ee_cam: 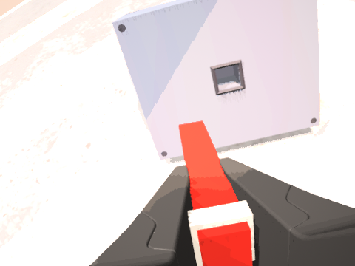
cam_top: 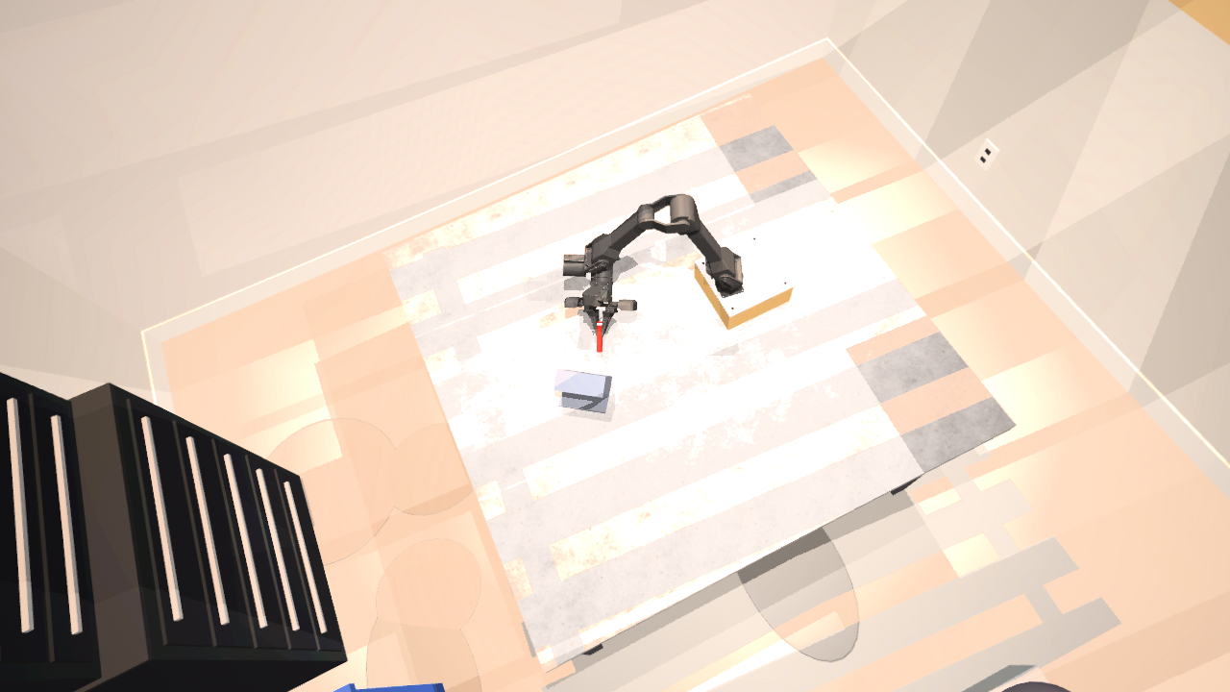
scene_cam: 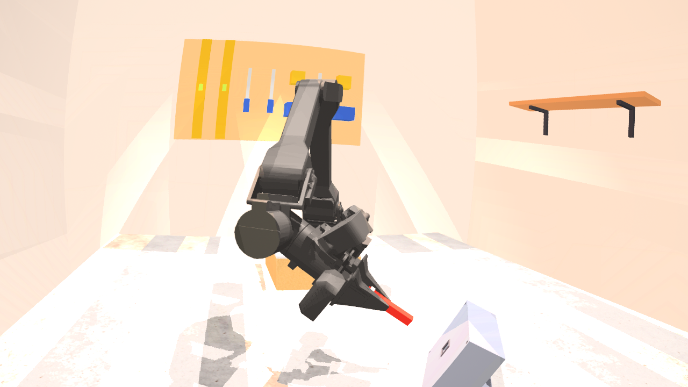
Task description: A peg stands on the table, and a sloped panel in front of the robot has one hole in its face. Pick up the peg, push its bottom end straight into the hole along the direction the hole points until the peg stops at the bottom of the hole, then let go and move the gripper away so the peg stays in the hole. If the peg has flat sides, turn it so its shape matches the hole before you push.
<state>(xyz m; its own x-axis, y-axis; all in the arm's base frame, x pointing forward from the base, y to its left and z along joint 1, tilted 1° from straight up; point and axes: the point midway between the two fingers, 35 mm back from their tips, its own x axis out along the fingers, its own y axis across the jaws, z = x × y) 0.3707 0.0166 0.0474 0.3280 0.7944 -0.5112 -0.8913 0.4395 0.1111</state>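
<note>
Now: the sloped panel 9 cm to the left of my gripper tip, 8 cm ahead of it and 5 cm below it. Round my gripper tip: red square peg 1 cm to the right, 1 cm behind, 1 cm above.
</note>
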